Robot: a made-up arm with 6 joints.
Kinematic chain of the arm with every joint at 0, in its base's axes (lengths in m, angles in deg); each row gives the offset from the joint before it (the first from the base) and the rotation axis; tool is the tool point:
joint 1: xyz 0 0 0.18 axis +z
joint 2: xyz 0 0 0 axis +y
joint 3: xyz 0 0 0.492 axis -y
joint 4: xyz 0 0 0 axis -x
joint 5: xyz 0.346 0 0 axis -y
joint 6: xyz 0 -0.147 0 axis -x
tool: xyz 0 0 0
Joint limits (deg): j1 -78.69..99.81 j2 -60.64..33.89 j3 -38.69..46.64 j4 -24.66..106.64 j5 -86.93..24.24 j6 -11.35..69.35
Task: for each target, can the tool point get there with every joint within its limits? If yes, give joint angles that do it. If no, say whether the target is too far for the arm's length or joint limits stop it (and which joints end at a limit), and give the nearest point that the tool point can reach.
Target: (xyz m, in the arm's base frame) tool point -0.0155 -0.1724 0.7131
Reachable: yes | joints -63.82 -24.84 -29.69 52.27 8.68 16.63
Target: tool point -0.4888 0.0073 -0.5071
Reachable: no: joint limits stop it (at a limit: joint 1, joint 2, joint 3, joint 4) | nearest point -0.0684 -0.3394 0.2399 | short by 0.925 m
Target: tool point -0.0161 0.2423 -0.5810
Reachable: no: joint limits stop it (at a limit: joint 1, joint 2, joint 3, joint 4) | nearest point 0.0772 0.3375 0.2399 | short by 0.832 m
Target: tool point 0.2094 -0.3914 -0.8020
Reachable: no: too far | nearest point 0.1633 -0.3053 0.2399 | short by 1.046 m
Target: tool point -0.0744 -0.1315 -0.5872
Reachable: no: joint limits stop it (at a limit: joint 1, joint 2, joint 3, joint 4) | nearest point -0.0684 -0.3394 0.2399 | short by 0.853 m
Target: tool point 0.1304 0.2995 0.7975
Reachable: yes | joints 71.01 -3.20 -6.22 79.86 6.59 11.89
